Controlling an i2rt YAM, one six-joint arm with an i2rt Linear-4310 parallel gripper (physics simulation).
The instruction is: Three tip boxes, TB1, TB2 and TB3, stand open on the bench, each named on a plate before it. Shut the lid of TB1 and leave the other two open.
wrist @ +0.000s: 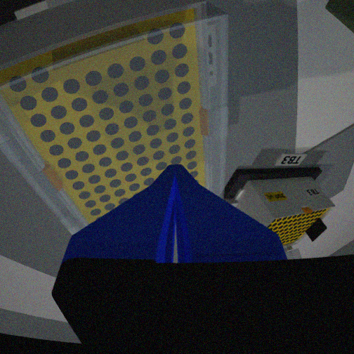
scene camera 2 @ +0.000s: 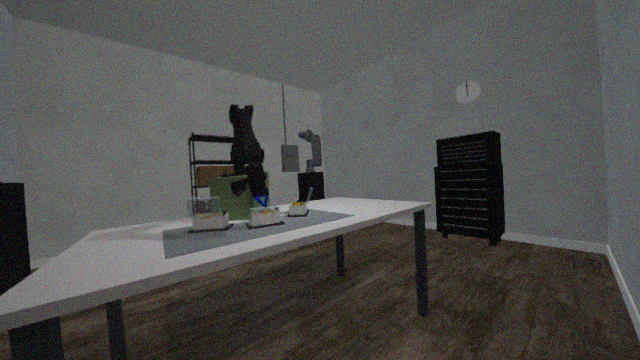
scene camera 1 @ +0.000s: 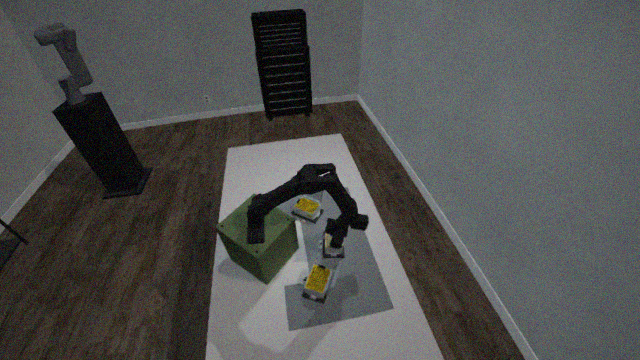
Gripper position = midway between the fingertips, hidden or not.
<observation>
I see my gripper (wrist: 175, 175) and a grey mat (wrist: 262, 49).
</observation>
